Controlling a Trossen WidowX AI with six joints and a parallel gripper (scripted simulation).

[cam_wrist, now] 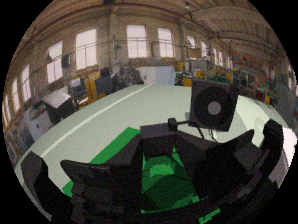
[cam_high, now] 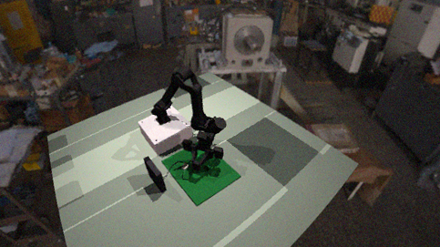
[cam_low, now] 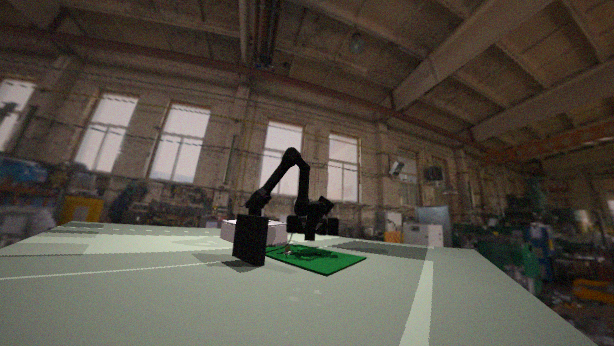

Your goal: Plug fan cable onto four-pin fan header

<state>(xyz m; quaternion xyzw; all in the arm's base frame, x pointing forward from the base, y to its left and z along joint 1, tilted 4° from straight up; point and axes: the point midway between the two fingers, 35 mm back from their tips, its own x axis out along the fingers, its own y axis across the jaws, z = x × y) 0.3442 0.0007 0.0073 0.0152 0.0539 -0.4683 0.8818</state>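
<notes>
Now: gripper tip 3 cm past the green board, 3 cm to the right of it and 10 cm above it. Also, from my gripper tip: dark plug: 1 cm below; then black fan: 8 cm behind, 16 cm to the right, 2 cm below.
</notes>
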